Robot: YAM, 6 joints.
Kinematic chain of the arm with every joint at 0, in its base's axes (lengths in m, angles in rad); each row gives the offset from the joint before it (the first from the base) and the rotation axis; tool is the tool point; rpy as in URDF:
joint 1: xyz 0 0 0.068 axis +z
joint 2: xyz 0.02 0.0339 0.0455 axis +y
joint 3: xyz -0.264 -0.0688 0 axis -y
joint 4: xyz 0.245 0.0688 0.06 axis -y
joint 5: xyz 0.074 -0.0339 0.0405 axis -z
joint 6: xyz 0.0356 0 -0.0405 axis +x
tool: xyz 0 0 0 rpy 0 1.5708 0
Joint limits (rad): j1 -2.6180..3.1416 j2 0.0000..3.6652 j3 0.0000..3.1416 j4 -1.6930..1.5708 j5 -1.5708..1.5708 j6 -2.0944..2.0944
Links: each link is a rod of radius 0.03 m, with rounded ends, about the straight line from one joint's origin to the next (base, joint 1, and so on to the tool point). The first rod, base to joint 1, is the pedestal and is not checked.
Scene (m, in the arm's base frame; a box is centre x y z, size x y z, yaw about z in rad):
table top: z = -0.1
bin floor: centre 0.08 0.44 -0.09 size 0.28 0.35 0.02 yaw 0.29
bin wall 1: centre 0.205 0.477 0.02 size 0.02 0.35 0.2 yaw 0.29
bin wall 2: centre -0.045 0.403 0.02 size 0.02 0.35 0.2 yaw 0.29
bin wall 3: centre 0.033 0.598 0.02 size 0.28 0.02 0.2 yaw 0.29
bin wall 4: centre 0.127 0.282 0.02 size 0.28 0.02 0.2 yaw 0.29
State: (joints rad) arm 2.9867 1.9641 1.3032 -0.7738 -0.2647 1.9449
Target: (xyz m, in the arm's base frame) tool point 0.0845 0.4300 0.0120
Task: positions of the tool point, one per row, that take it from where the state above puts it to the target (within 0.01 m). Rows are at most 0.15 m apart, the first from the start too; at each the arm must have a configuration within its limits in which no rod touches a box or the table.
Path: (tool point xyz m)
1: -0.3491 0.1486 0.1555
2: -0.3060 0.2451 0.1645
3: -0.2359 0.3284 0.1740
4: -0.1429 0.3909 0.1840
5: -0.0334 0.4262 0.1946
6: 0.0845 0.4300 0.2055
7: 0.0868 0.4409 0.1089
8: 0.0845 0.4300 0.0120

